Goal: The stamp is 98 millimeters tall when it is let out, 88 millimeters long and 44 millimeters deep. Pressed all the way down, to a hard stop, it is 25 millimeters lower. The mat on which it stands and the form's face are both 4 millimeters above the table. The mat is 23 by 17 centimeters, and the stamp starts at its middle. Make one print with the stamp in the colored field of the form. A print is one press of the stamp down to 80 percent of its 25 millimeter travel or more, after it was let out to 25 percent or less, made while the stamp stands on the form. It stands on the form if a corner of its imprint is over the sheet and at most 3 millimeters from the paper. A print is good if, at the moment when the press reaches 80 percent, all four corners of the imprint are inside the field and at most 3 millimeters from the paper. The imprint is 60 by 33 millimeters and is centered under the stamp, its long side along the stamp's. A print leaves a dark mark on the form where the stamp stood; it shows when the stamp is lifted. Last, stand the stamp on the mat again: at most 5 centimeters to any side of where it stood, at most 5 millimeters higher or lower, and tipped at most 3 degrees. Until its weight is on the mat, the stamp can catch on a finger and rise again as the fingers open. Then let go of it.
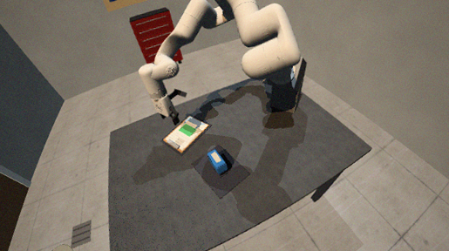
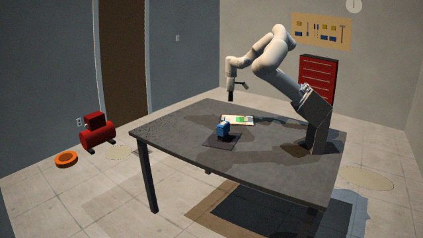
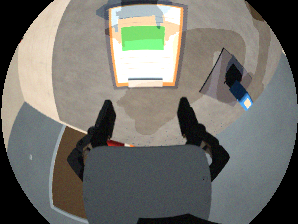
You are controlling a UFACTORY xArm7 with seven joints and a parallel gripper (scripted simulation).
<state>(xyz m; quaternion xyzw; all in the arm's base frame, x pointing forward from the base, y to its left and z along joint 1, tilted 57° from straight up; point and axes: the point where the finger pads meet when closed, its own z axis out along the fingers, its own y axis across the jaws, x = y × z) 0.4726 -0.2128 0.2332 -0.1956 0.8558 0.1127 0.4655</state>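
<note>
Now: the blue stamp 25 cm to the left of my hand, 17 cm behind it and 11 cm below it. The rest, counted from my hand: mat: 25 cm to the left, 17 cm behind, 16 cm below; then form: 16 cm below, 3 cm to the right, 3 cm behind.
</note>
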